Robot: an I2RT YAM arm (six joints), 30 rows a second.
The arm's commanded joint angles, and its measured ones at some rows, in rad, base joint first. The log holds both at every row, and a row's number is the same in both.
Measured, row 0:
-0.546 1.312 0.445 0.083 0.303 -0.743
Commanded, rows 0 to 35:
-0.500 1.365 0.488 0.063 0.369 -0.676
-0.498 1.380 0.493 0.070 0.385 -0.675
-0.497 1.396 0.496 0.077 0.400 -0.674
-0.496 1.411 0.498 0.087 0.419 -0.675
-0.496 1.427 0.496 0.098 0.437 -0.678
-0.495 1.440 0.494 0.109 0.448 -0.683
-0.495 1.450 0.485 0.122 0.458 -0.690
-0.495 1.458 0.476 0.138 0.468 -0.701
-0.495 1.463 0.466 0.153 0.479 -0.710
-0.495 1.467 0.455 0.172 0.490 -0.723
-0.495 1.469 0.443 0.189 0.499 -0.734
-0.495 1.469 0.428 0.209 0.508 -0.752
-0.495 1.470 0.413 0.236 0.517 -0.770
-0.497 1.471 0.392 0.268 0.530 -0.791
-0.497 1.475 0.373 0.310 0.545 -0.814
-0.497 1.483 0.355 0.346 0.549 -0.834
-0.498 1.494 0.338 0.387 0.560 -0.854
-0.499 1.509 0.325 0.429 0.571 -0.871
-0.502 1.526 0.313 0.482 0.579 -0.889
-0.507 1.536 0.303 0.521 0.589 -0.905
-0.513 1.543 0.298 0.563 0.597 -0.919
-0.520 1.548 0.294 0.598 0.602 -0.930
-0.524 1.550 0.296 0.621 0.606 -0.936
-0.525 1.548 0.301 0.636 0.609 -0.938
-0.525 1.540 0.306 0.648 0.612 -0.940
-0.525 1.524 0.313 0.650 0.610 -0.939
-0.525 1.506 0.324 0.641 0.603 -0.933
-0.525 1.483 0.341 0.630 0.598 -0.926
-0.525 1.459 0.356 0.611 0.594 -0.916
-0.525 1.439 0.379 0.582 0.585 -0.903
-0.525 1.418 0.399 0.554 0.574 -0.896
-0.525 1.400 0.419 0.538 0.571 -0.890
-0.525 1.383 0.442 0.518 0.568 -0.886
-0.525 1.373 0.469 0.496 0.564 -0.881
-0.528 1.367 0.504 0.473 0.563 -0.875
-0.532 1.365 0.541 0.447 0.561 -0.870
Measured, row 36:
-0.525 1.409 0.420 0.485 0.579 -0.907
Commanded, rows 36 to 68:
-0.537 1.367 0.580 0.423 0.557 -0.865
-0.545 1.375 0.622 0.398 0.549 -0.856
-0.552 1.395 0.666 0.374 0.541 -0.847
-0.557 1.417 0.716 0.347 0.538 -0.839
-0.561 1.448 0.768 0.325 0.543 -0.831
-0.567 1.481 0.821 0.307 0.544 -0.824
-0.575 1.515 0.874 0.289 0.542 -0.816
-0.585 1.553 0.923 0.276 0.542 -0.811
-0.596 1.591 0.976 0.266 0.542 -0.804
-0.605 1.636 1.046 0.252 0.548 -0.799
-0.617 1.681 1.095 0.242 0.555 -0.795
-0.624 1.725 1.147 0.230 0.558 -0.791
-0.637 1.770 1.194 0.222 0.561 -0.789
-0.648 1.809 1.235 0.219 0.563 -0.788
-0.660 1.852 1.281 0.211 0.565 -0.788
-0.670 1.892 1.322 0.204 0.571 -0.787
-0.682 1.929 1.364 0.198 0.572 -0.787
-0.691 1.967 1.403 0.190 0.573 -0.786
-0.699 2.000 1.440 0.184 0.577 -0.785
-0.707 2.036 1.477 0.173 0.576 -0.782
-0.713 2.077 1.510 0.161 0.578 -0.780
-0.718 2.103 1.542 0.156 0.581 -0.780
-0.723 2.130 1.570 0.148 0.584 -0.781
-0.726 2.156 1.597 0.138 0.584 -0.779
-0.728 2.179 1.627 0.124 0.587 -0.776
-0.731 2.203 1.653 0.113 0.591 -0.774
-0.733 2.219 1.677 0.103 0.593 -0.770
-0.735 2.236 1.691 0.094 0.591 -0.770
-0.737 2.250 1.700 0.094 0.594 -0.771
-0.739 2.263 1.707 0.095 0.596 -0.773
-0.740 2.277 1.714 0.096 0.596 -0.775
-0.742 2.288 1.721 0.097 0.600 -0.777
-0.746 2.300 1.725 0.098 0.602 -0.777
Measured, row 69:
-0.761 2.268 1.687 0.140 0.572 -0.797
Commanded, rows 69 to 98:
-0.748 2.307 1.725 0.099 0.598 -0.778
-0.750 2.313 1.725 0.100 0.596 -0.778
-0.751 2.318 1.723 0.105 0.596 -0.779
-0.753 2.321 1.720 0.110 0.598 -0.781
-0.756 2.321 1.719 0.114 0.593 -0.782
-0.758 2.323 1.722 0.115 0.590 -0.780
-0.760 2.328 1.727 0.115 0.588 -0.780
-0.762 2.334 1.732 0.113 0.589 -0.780
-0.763 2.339 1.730 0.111 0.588 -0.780
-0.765 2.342 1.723 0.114 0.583 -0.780
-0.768 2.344 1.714 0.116 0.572 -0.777
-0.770 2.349 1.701 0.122 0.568 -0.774
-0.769 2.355 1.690 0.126 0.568 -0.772
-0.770 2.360 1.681 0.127 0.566 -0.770
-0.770 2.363 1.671 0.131 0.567 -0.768
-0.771 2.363 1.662 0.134 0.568 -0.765
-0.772 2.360 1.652 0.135 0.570 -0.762
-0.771 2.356 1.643 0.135 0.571 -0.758
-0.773 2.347 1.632 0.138 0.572 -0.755
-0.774 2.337 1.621 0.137 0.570 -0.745
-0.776 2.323 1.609 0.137 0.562 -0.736
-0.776 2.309 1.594 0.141 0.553 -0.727
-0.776 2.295 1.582 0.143 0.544 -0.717
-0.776 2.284 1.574 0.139 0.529 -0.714
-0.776 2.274 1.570 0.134 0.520 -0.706
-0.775 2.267 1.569 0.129 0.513 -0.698
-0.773 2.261 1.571 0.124 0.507 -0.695
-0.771 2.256 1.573 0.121 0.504 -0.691
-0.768 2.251 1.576 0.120 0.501 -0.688
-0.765 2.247 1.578 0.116 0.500 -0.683
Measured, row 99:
-0.778 2.323 1.575 0.105 0.530 -0.722
